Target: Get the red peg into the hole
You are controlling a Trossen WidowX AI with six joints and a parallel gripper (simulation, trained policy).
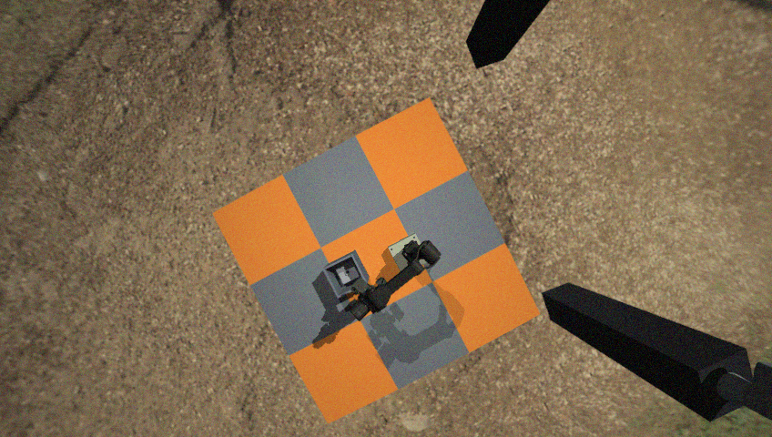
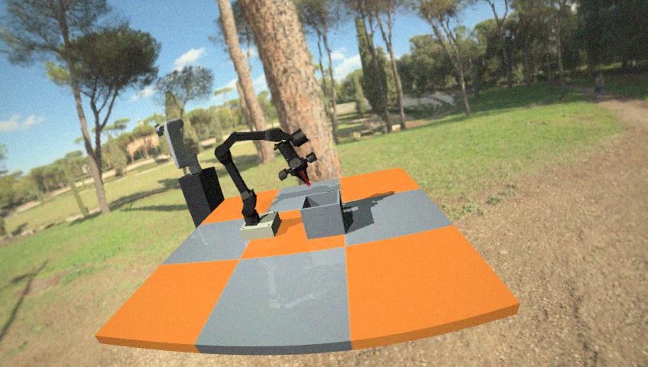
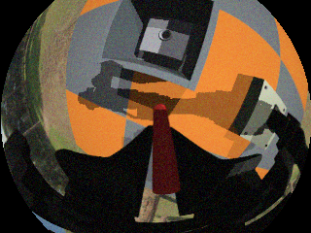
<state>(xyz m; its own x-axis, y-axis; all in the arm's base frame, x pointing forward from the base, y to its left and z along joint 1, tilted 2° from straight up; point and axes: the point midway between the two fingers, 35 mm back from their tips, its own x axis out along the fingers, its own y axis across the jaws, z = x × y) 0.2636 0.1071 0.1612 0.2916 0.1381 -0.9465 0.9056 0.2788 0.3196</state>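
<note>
Now: gripper tip 70 mm short of the plate, 110 mm to the left of it and 140 mm above it. From my gripper tip the other things lie so: red peg: 10 mm to the right, 20 mm above.
</note>
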